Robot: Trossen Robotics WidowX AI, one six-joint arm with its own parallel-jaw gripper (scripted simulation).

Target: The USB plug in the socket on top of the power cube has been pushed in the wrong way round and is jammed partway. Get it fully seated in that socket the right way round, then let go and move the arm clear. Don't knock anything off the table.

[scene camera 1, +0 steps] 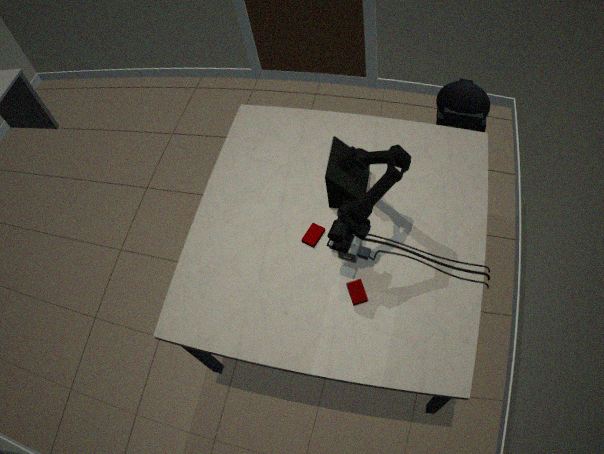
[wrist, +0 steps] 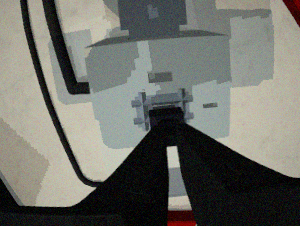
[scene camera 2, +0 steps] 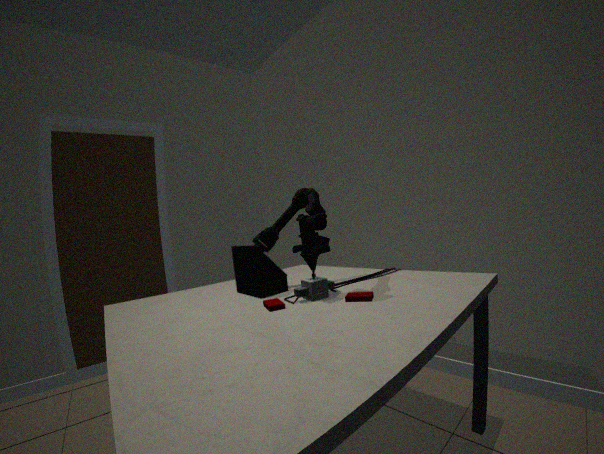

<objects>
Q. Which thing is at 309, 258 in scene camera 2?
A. The gripper.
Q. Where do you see a USB socket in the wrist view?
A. At 143, 103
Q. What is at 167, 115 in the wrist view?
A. A dark USB plug.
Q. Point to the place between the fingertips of the gripper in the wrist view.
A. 170, 134
</objects>
